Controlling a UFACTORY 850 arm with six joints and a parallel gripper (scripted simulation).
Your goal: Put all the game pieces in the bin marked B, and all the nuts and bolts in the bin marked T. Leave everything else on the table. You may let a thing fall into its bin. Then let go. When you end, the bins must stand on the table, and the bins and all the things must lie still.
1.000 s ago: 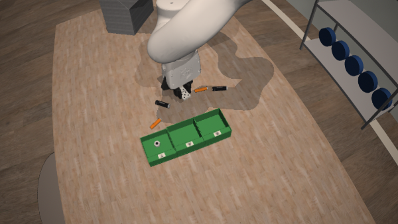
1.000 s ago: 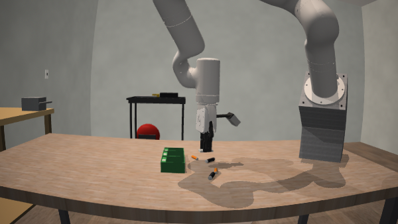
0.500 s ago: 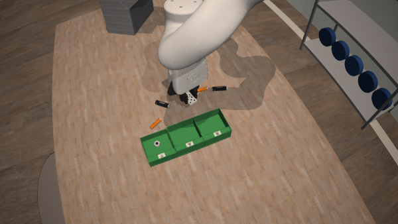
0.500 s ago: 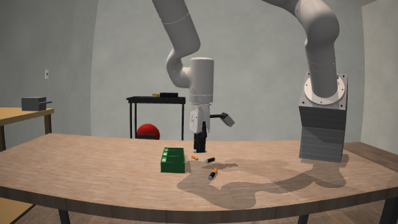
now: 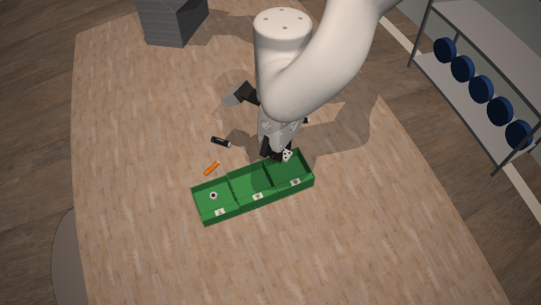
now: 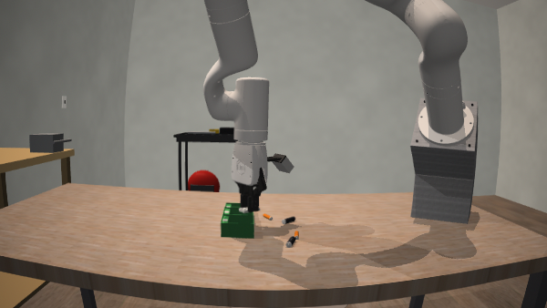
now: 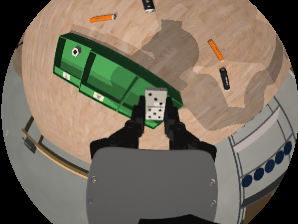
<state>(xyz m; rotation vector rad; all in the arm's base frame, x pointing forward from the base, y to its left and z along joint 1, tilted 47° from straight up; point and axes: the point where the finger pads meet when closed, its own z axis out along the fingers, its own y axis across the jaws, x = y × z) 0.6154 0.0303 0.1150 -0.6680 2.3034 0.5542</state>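
My hand is 4 cm short of the green three-compartment bin row, 7 cm to the left of it and 6 cm above it. Round my hand: orange battery (4 cm behind, 15 cm to the right, 8 cm below); then grey nut (4 cm ahead, 16 cm to the right, 7 cm below); then white domino (2 cm below).
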